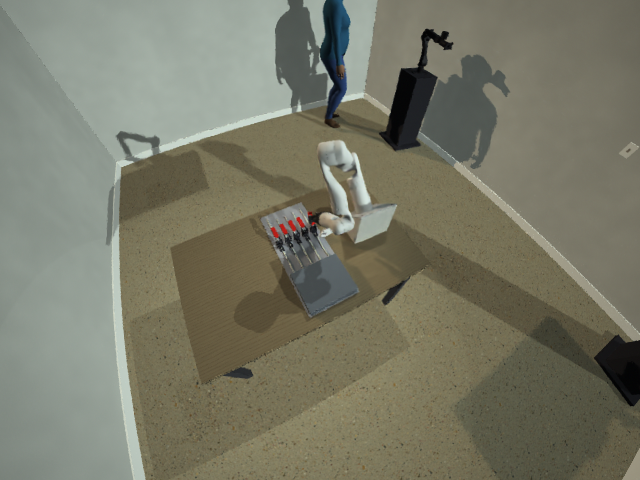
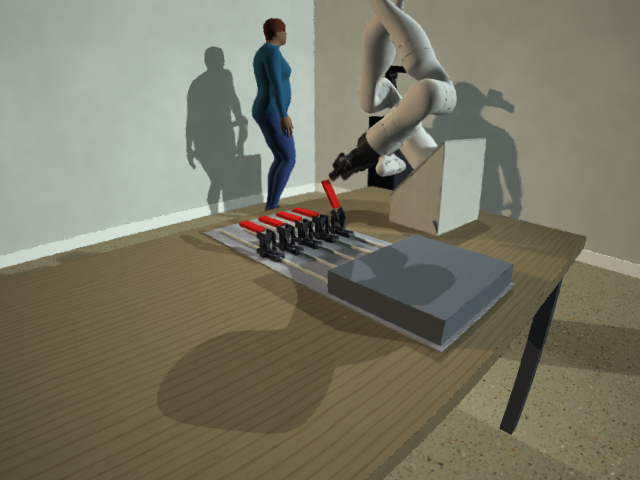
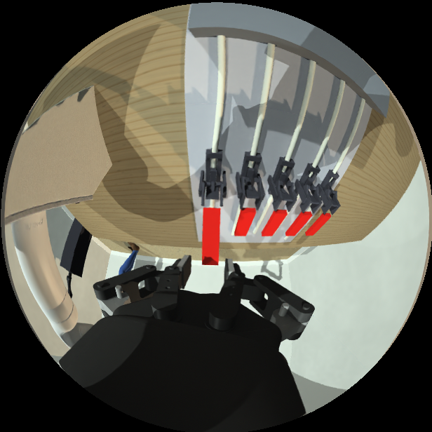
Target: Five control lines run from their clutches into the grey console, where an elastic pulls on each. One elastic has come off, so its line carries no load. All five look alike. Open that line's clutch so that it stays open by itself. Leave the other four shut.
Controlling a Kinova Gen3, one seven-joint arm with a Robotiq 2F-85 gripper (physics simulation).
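Frame: origin at the arm's base, x ahead, y left, z up, level; centimetres.
Seen in the pictures: gripper, fingertip midpoint: (image 1: 313, 215) (image 2: 336, 177); arm's base, link origin: (image 1: 363, 211) (image 2: 431, 167).
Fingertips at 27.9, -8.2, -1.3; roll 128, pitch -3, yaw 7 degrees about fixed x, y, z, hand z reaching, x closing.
Note:
Offsets run from my fingertips to a thing's middle, as dx, dy, dz. "*": to the spot under its first point. Level surfaces: height alone.
Five black clutches with red handles stand in a row on a pale plate (image 3: 200, 65). Cream lines run from them into the grey console @[+7.4, +35.3, -12.0] (image 1: 330, 284) (image 2: 423, 268) (image 3: 240, 16). The end clutch nearest the robot base (image 2: 338, 221) (image 3: 213, 182) has its red handle @[+0.4, -1.7, -7.0] (image 2: 330, 194) (image 3: 211, 232) raised, tilted away from the console. Its line (image 3: 220, 90) looks like the others. The other four handles, among them the neighbouring handle @[* +7.1, -3.7, -8.6] (image 2: 305, 212) (image 3: 245, 222) and the far-end handle @[+22.5, -0.8, -10.4] (image 1: 275, 232) (image 2: 252, 226) (image 3: 318, 224), lie low. My gripper (image 2: 332, 174) (image 3: 207, 264) is partly open and empty, just beyond the raised handle's tip.
A pale wedge-shaped block (image 1: 374, 223) (image 2: 462, 186) (image 3: 55, 155) stands on the wooden table @[dz -14.5] (image 1: 222, 289) (image 2: 155, 330) beside the arm. A person (image 1: 336, 46) (image 2: 272, 98) stands behind the table. A black pedestal with a small arm (image 1: 410, 108) stands farther back.

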